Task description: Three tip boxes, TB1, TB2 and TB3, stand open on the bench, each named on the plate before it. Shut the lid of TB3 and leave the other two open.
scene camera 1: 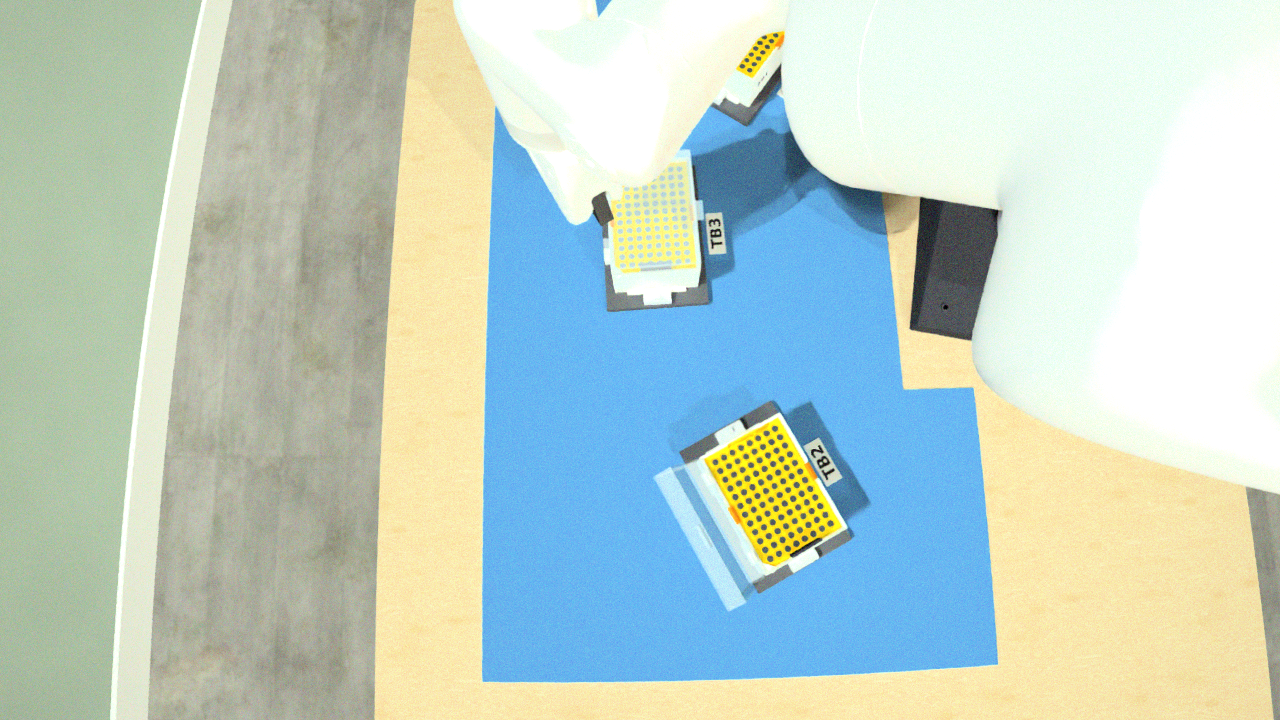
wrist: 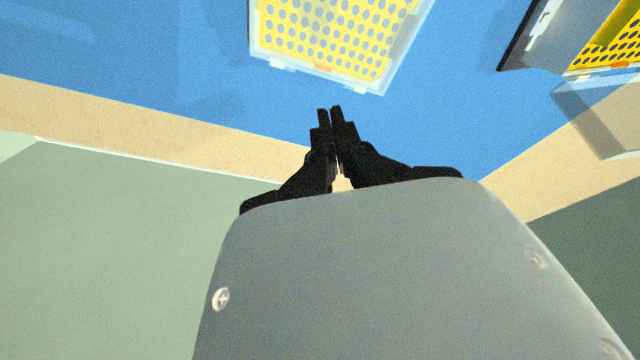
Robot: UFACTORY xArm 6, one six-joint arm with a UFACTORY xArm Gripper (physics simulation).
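Note:
TB3 stands behind its name plate. Its clear lid lies over the yellow tip rack, which shows pale through it; whether it is fully seated is unclear. My gripper is shut and empty, at the hinge side of TB3. TB2 is open, its clear lid swung out behind it. TB1 shows partly at the top of the scene view; the arm hides the rest, and its lid cannot be made out.
The white arm covers the top and right of the scene view, over part of the blue mat. A dark block is partly hidden under the arm. The wooden bench borders the mat.

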